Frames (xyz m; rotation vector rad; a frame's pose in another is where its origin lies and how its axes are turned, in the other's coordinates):
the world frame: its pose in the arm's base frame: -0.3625 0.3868 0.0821 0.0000 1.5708 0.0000
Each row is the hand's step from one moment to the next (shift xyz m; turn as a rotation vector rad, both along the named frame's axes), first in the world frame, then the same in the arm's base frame.
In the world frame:
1: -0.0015 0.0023 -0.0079 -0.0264 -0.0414 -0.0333
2: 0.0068 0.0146 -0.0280 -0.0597 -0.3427 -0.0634
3: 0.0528 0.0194 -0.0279 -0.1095 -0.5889 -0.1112
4: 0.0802 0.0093 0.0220 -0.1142 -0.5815 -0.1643
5: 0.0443 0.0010 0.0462 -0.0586 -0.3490 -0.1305
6: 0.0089 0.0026 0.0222 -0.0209 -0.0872 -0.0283
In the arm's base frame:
1: -0.0079 0.0023 0.0015 -0.0333 -0.0414 0.0264
2: -0.0280 0.0146 -0.0068 -0.0634 -0.3427 0.0597
3: -0.0279 0.0194 -0.0528 -0.1112 -0.5889 0.1095
4: 0.0220 0.0093 -0.0802 -0.1643 -0.5815 0.1142
5: 0.0462 0.0010 -0.0443 -0.1305 -0.3490 0.0586
6: 0.0222 0.0026 -0.0089 -0.0283 -0.0872 0.0209

